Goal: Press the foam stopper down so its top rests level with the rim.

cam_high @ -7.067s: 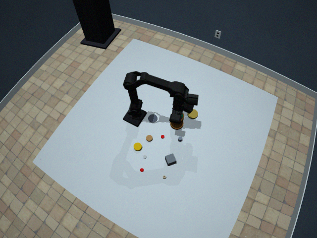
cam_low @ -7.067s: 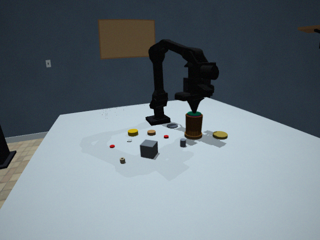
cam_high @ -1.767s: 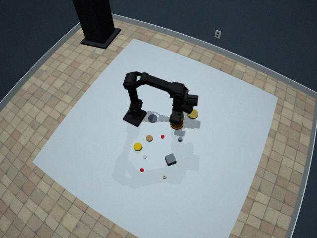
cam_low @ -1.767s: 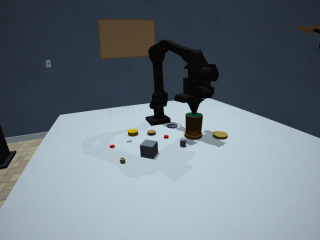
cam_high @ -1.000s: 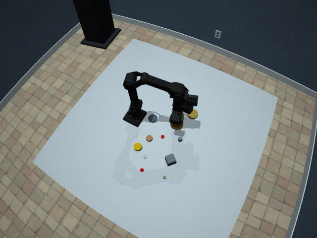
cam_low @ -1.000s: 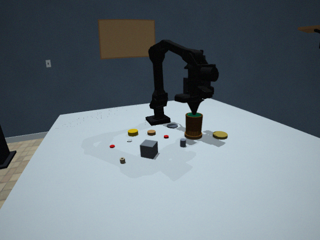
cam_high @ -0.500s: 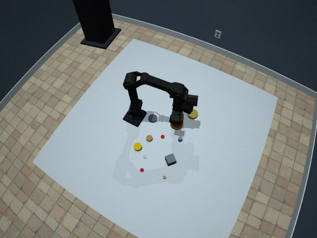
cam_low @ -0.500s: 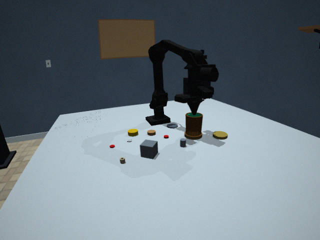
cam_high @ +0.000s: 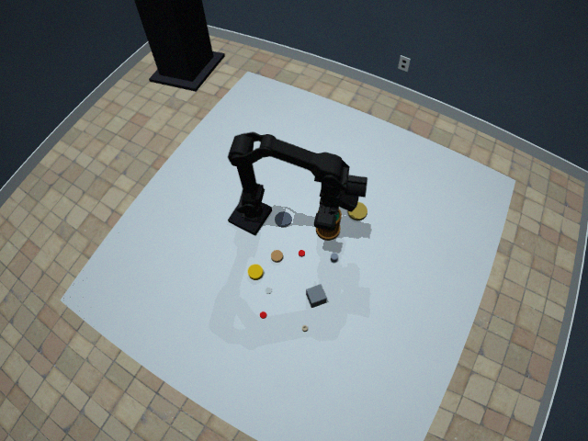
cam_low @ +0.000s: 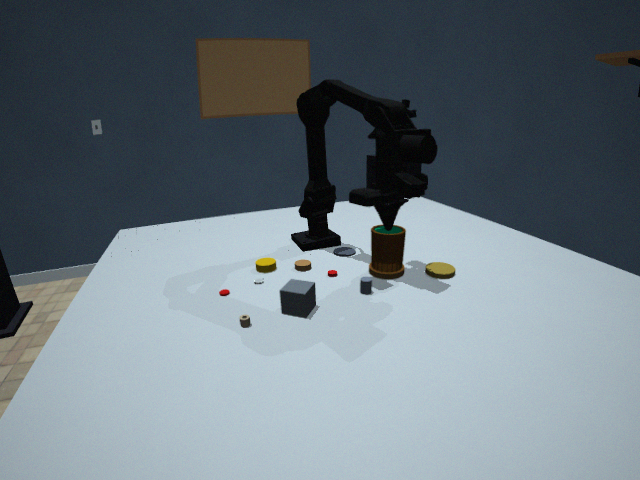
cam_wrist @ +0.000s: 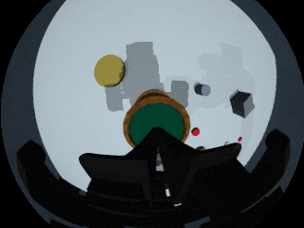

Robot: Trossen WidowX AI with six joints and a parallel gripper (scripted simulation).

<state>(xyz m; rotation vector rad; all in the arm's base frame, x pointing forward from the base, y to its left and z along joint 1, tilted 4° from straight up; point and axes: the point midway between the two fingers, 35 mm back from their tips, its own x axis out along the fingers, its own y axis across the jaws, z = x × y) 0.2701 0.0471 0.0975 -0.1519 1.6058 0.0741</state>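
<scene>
The green foam stopper is 50 mm below my hand. The rest, counted from my hand: small grey cylinder: 120 mm below, 100 mm to the right, 60 mm ahead; red button: 130 mm below, 120 mm to the right, 50 mm behind; olive disc: 130 mm below, 100 mm to the left, 70 mm ahead.
</scene>
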